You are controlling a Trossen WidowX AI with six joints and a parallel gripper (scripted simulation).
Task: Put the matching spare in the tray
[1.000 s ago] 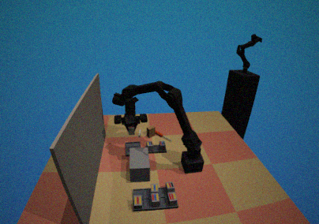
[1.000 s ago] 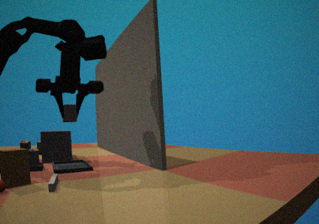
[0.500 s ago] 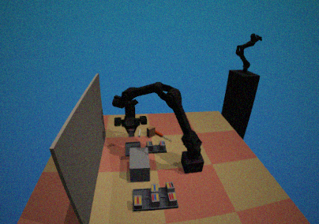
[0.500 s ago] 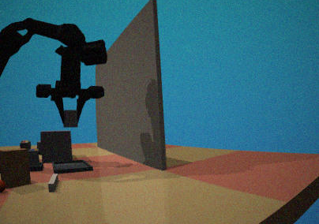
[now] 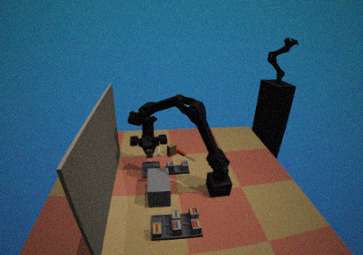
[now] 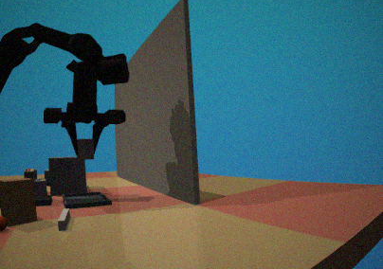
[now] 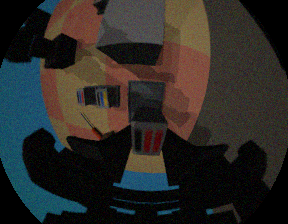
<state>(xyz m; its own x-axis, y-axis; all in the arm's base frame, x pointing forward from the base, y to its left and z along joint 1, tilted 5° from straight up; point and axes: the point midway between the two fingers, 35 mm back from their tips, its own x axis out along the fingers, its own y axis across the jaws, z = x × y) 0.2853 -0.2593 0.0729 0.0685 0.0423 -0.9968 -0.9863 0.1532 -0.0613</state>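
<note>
Now: gripper tip 10 mm past the dark tray, 10 mm to the right of it and 100 mm above it. Round my gripper tip: brown block 160 mm behind, 100 mm to the right, 70 mm below; mounted unit 210 mm to the left, 60 mm below; grey wall panel 230 mm ahead, 150 mm to the left, 120 mm above.
</note>
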